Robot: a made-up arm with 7 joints.
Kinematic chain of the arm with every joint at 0, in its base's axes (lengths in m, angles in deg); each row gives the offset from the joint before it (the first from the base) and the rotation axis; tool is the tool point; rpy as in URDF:
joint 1: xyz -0.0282 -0.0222 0.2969 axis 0 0.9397 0.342
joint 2: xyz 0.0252 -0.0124 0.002 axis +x
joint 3: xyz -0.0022 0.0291 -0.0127 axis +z
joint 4: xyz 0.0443 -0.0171 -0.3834 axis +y
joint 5: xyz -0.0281 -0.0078 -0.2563 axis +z
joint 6: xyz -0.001 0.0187 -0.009 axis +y
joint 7: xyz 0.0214 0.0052 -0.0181 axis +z
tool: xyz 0.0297 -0.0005 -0.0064 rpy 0 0 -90
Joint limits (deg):
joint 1: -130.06..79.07
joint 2: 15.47..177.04
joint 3: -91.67..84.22
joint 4: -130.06..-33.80
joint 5: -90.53..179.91
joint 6: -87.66..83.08
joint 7: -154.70..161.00
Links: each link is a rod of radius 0.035 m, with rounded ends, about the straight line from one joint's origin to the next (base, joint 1, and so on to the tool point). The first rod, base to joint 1, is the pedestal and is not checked.
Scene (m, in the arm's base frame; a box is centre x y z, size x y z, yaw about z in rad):
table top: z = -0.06
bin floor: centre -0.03 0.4 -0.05 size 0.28 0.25 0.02 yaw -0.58
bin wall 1: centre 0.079 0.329 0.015 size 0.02 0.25 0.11 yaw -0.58
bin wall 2: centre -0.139 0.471 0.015 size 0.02 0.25 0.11 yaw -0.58
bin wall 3: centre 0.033 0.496 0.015 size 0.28 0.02 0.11 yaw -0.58
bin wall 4: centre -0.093 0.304 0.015 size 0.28 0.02 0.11 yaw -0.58
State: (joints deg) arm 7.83 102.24 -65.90 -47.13 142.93 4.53 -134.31
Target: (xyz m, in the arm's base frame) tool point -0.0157 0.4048 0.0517
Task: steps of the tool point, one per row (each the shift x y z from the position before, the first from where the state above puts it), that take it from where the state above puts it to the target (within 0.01 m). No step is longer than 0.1 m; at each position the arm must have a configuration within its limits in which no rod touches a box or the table.
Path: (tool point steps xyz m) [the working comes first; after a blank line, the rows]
Joints at the target: 11.74 98.72 -73.50 -95.44 143.91 8.57 -135.61
Straight joint move there: touches bin wall 3.

1: 0.0007 -0.0297 -0.0178
2: -0.0054 -0.0361 -0.0140
3: -0.0101 -0.0421 -0.0090
4: -0.0133 -0.0470 -0.0028
5: -0.0148 -0.0512 0.0043
6: -0.0001 0.0052 -0.0660
7: 0.0001 -0.0052 -0.0672

